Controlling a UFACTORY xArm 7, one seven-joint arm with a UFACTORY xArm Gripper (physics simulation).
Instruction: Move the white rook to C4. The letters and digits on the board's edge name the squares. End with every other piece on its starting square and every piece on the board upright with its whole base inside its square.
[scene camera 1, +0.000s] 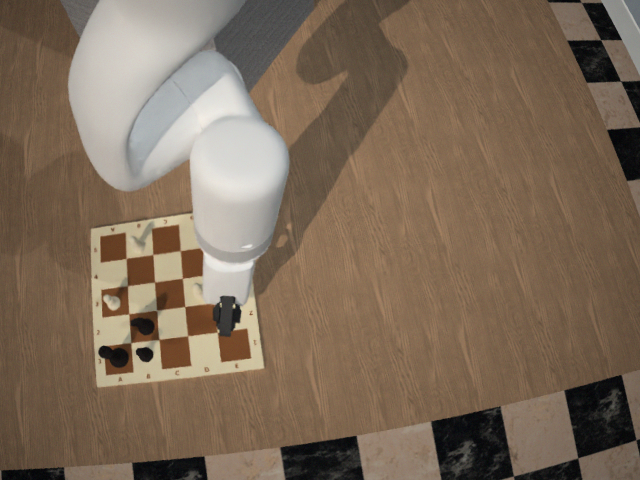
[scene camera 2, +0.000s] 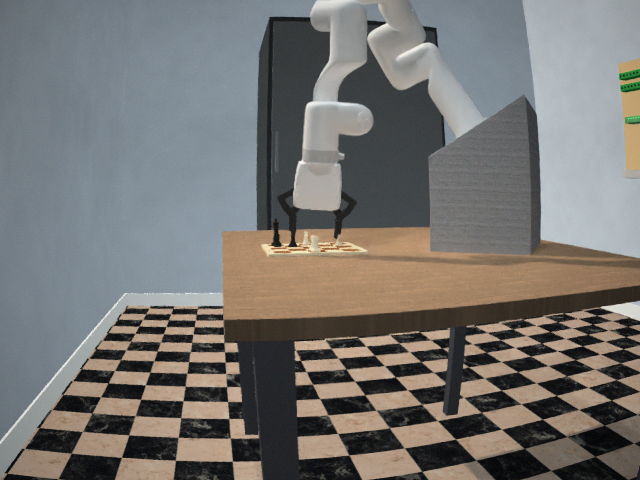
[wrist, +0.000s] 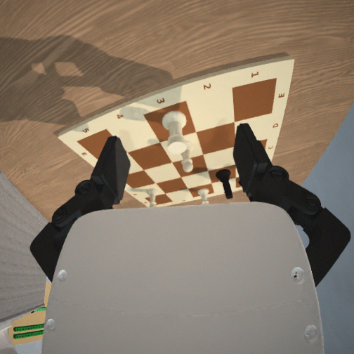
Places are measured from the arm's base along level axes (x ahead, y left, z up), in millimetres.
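Pixels of known places: gripper, fingertip midpoint: (scene camera 2: 314, 236); arm's base, origin of the base link: (scene camera 2: 478, 140).
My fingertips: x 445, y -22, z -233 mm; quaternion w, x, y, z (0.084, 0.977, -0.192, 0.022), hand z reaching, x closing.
For each thing: its top centre in the pictures, then the offset to it from my fingertips. "*": a spot on its surface instead.
- white rook, middle of its top: (scene camera 2: 315, 236) dx -3, dy -4, dz -1 mm
- board, surface spot: (scene camera 1: 180, 374) * dx +81, dy -97, dz -34 mm
- white piece, middle of its top: (scene camera 1: 195, 286) dx -11, dy -41, dz -2 mm
- B5, middle of its top: (scene camera 1: 131, 238) dx -101, dy -105, dz -2 mm
- A3, middle of its top: (scene camera 1: 105, 297) dx -35, dy -158, dz -2 mm
- B2, middle of its top: (scene camera 1: 136, 320) dx +9, dy -123, dz +6 mm
- B1, middle of its top: (scene camera 1: 138, 351) dx +44, dy -133, dz -2 mm
- A1, middle of its top: (scene camera 1: 101, 350) dx +37, dy -169, dz +30 mm
The white rook (scene camera 2: 314, 243) (wrist: 175, 124) stands upright on E3; the arm hides it in scene camera 1. My gripper (scene camera 1: 226, 316) (scene camera 2: 315, 233) (wrist: 178, 143) is open and empty, pointing down low over the board's E side. Its fingers are spread on either side of the rook's line in scene camera 2 and the wrist view, with tips near the rook's top height. C4 (scene camera 1: 168, 266) is a light square with no piece on it. The board (scene camera 1: 180, 374) (wrist: 287, 67) lies flat on the table.
A white piece (scene camera 1: 197, 289) (wrist: 187, 164) stands on D3, close to the rook. White pieces stand on B5 (scene camera 1: 138, 240) and A3 (scene camera 1: 111, 301). Black pieces stand on B2 (scene camera 1: 145, 325), B1 (scene camera 1: 144, 353) and A1 (scene camera 1: 117, 356). The grey arm base (scene camera 2: 480, 196) is beyond.
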